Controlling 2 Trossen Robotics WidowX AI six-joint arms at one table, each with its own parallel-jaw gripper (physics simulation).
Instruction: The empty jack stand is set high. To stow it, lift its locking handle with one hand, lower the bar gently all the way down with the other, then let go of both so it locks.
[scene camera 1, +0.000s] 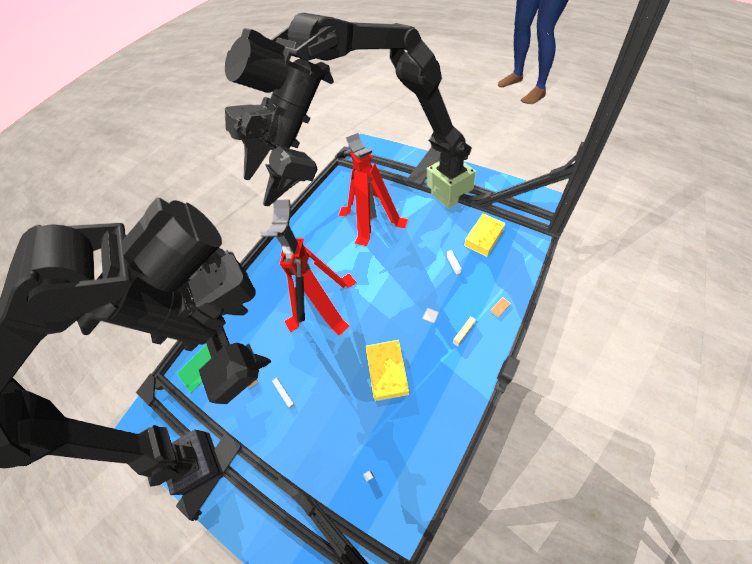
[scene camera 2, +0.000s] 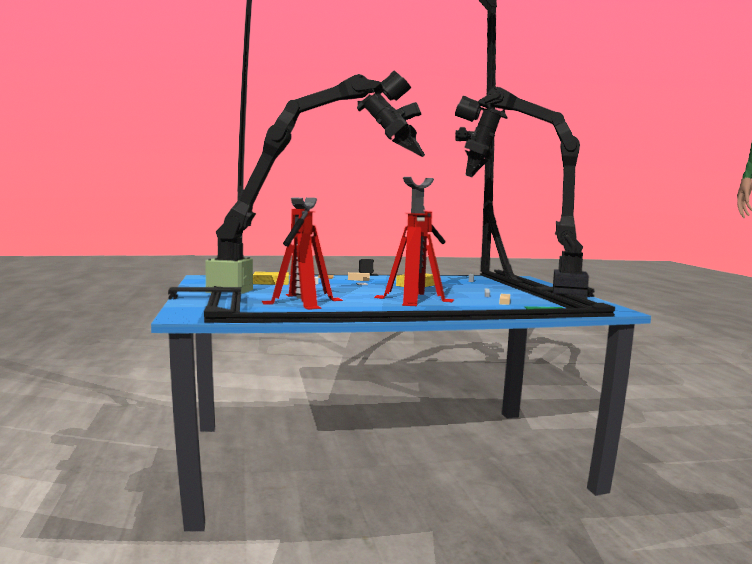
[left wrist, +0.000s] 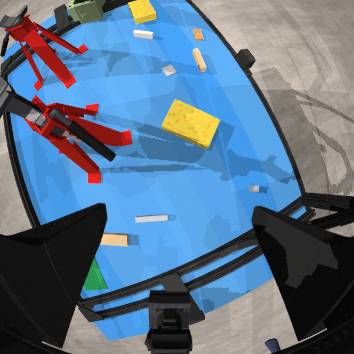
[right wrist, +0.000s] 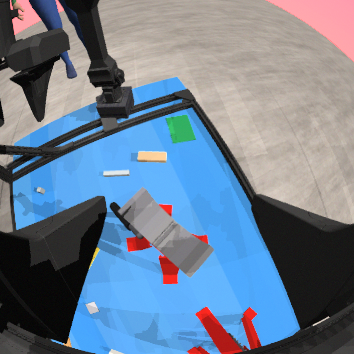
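Observation:
I find my left gripper (scene camera 1: 256, 336) open and holding nothing. Scene camera 2 shows my left gripper (scene camera 2: 468, 176) too, the left wrist view shows my left gripper (left wrist: 181, 213), and the right wrist view shows my left gripper (right wrist: 19, 122). My right gripper (scene camera 1: 255, 192) is open and holds nothing. It is visible elsewhere as well: my right gripper (scene camera 2: 422, 155) in scene camera 2, and my right gripper (right wrist: 180, 203) in the right wrist view. A green tile (scene camera 1: 189, 374) rests on the table.

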